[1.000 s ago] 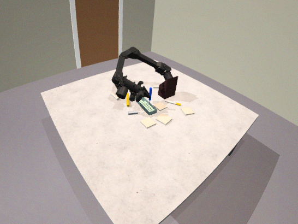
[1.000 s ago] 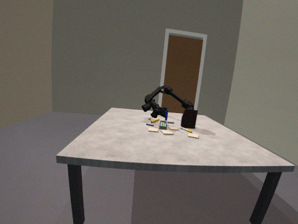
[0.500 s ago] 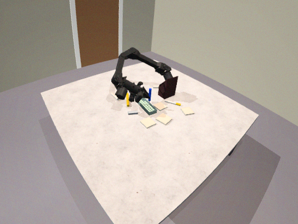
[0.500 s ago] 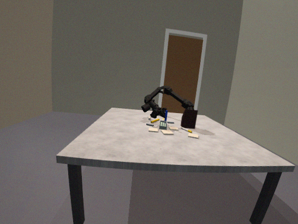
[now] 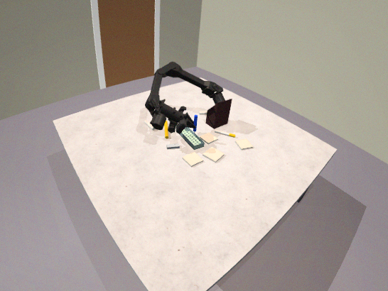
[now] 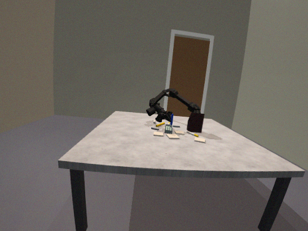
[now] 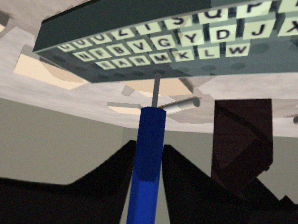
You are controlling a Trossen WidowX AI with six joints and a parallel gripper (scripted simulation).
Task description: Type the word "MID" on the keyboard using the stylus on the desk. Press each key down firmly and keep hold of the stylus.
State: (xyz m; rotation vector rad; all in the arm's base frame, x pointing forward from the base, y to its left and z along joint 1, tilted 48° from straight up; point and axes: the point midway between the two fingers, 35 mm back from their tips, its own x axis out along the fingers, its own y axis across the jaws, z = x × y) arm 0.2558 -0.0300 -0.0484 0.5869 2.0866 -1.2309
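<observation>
Right now the grey bar is 130 mm ahead of my gripper tip, 80 mm below it and 10 mm to the right of it. From my gripper tip the other things lie so: blue stylus: 10 mm below.
</observation>
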